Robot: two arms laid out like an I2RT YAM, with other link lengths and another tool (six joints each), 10 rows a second.
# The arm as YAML. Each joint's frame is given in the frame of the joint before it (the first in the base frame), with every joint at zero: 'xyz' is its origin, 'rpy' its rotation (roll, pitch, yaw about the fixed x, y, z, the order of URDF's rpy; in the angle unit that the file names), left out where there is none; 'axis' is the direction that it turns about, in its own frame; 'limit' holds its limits. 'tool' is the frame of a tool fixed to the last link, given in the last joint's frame.
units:
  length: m
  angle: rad
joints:
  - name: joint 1
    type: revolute
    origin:
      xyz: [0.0, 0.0, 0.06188]
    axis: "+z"
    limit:
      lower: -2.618
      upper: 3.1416
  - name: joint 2
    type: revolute
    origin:
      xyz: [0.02, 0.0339, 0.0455]
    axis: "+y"
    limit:
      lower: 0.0
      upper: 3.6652
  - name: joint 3
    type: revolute
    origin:
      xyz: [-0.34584, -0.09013, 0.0]
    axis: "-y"
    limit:
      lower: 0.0
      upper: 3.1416
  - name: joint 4
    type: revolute
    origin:
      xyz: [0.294, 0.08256, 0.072]
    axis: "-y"
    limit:
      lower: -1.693
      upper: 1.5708
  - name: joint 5
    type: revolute
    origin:
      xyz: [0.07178, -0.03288, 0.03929]
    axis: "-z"
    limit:
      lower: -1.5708
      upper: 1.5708
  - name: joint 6
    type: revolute
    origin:
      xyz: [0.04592, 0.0, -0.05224]
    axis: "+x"
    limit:
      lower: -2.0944
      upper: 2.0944
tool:
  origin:
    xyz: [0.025, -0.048, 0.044]
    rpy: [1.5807, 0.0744, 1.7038]
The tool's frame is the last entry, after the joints.
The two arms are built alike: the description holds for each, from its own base.
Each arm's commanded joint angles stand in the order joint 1, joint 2, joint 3, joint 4, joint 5, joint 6.
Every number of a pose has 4 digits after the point. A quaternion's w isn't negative.
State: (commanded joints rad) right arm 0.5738 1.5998 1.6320 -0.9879 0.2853 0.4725; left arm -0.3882 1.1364 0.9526 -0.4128 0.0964 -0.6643
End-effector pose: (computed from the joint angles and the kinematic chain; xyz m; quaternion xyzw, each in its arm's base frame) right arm 0.3794 0.1419 0.4373 0.6210 0.7085 0.2881 0.1714; left arm 0.2893 -0.1442 0.4012 0.5188 0.7399 0.0958 0.4173
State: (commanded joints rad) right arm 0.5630 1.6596 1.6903 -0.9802 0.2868 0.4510; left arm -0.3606 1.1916 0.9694 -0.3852 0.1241 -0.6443
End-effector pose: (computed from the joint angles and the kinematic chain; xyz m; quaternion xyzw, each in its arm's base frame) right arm 0.3997 0.1500 0.4369 0.6172 0.7111 0.2868 0.1766; left arm 0.3079 -0.1451 0.3957 0.5223 0.7397 0.0939 0.4138
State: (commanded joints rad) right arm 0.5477 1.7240 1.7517 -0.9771 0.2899 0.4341; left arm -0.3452 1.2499 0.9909 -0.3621 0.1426 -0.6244
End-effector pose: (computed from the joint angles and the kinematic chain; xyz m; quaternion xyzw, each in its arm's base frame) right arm 0.4216 0.1561 0.4340 0.6171 0.7114 0.2827 0.1819; left arm 0.3259 -0.1488 0.3897 0.5287 0.7381 0.0927 0.4088
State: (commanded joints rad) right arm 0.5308 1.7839 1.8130 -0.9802 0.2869 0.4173; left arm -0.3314 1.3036 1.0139 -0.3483 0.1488 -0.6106
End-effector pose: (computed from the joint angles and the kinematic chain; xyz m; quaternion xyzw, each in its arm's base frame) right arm 0.4422 0.1600 0.4309 0.6173 0.7123 0.2786 0.1843; left arm 0.3431 -0.1508 0.3833 0.5314 0.7401 0.0941 0.4013
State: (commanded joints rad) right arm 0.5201 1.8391 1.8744 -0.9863 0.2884 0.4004; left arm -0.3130 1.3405 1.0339 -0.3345 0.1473 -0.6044
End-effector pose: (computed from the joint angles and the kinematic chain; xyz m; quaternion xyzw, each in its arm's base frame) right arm 0.4601 0.1649 0.4288 0.6155 0.7143 0.2750 0.1881; left arm 0.3570 -0.1484 0.3809 0.5267 0.7440 0.0996 0.3988
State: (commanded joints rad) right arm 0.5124 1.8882 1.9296 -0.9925 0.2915 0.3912; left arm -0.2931 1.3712 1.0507 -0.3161 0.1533 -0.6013
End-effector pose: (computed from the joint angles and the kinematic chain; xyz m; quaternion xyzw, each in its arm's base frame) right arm 0.4754 0.1693 0.4261 0.6153 0.7145 0.2724 0.1914; left arm 0.3693 -0.1448 0.3797 0.5210 0.7468 0.1024 0.4005
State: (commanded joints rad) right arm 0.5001 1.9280 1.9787 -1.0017 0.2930 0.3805; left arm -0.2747 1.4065 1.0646 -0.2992 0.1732 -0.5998
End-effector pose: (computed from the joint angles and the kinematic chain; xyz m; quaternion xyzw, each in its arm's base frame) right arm 0.4885 0.1697 0.4247 0.6162 0.7140 0.2694 0.1947; left arm 0.3819 -0.1423 0.3751 0.5190 0.7490 0.0975 0.4001
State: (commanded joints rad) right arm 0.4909 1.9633 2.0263 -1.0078 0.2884 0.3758; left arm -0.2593 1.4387 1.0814 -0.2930 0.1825 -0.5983
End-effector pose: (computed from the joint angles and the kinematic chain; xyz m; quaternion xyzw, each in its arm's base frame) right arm 0.4998 0.1708 0.4241 0.6170 0.7123 0.2715 0.1954; left arm 0.3934 -0.1396 0.3709 0.5164 0.7529 0.0957 0.3966
